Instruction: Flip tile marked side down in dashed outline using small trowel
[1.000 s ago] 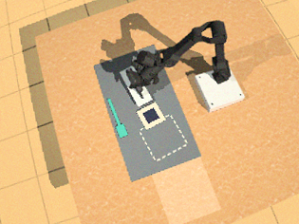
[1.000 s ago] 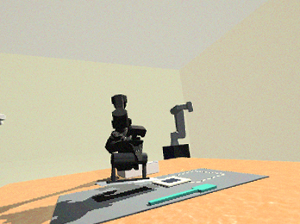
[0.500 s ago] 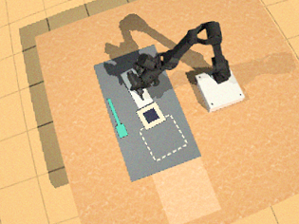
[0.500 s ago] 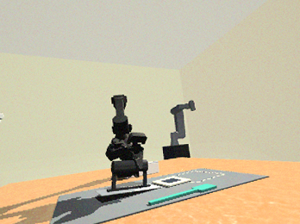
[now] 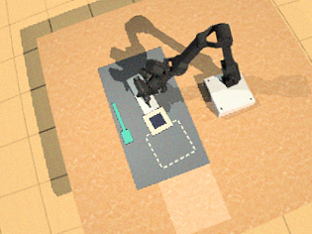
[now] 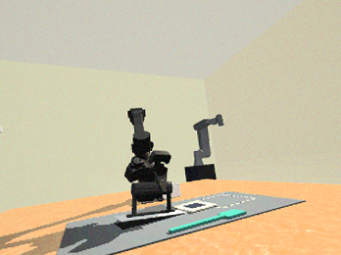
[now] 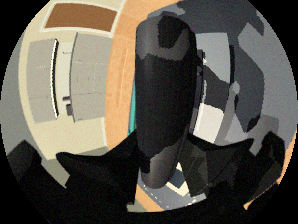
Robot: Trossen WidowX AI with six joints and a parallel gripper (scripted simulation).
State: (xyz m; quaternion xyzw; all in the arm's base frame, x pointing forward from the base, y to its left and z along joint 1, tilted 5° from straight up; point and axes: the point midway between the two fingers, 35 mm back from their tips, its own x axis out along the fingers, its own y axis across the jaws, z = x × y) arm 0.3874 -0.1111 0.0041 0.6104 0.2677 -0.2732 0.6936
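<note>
Right now my gripper tip is 80 mm above the grey mat, 70 mm to the right of it and 10 mm past it. Round my gripper tip: teal flat tool 130 mm ahead, 80 mm to the left, 50 mm below; then tile 120 mm to the left, 50 mm below, 30 mm behind; then small trowel 30 mm behind, 10 mm below.
</note>
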